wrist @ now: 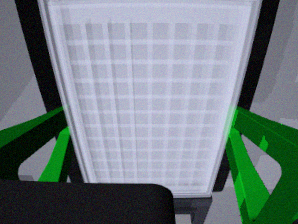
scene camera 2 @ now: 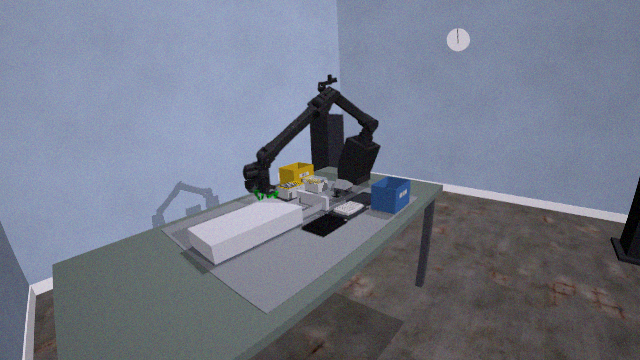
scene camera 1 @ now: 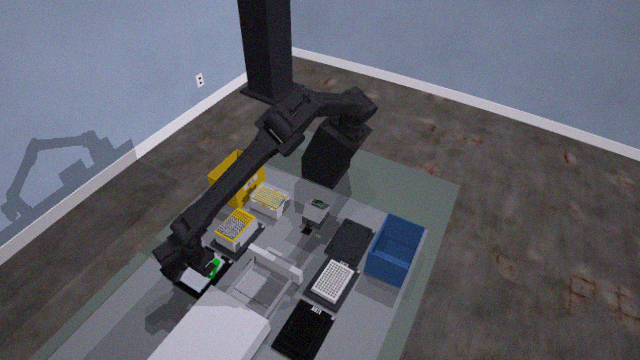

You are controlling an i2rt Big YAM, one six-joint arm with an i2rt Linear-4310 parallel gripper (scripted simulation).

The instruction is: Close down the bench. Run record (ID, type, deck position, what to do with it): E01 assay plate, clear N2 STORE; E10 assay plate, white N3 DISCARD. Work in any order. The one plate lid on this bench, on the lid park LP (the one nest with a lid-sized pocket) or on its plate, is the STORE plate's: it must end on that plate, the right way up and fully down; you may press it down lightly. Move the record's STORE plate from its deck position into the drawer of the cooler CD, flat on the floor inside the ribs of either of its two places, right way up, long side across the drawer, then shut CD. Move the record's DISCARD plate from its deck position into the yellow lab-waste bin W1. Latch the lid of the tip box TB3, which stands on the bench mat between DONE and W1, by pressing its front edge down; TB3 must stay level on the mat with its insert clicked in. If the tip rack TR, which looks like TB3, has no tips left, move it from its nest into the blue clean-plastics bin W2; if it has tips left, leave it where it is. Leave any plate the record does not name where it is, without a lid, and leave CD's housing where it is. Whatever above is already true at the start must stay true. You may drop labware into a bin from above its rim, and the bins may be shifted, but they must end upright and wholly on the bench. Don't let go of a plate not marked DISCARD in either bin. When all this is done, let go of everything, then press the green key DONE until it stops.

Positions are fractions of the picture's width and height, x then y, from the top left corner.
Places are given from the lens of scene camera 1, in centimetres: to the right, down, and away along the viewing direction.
white assay plate (scene camera 1: 0.52, 0.77): 3, 30, 103
blue bin W2 (scene camera 1: 0.62, 0.67): 28, 22, 115
yellow bin W1 (scene camera 1: 0.38, 0.55): -29, 6, 122
tip rack TR (scene camera 1: 0.37, 0.63): -27, 16, 109
The marked spots on the white assay plate and the yellow bin W1 are 45 cm apart.
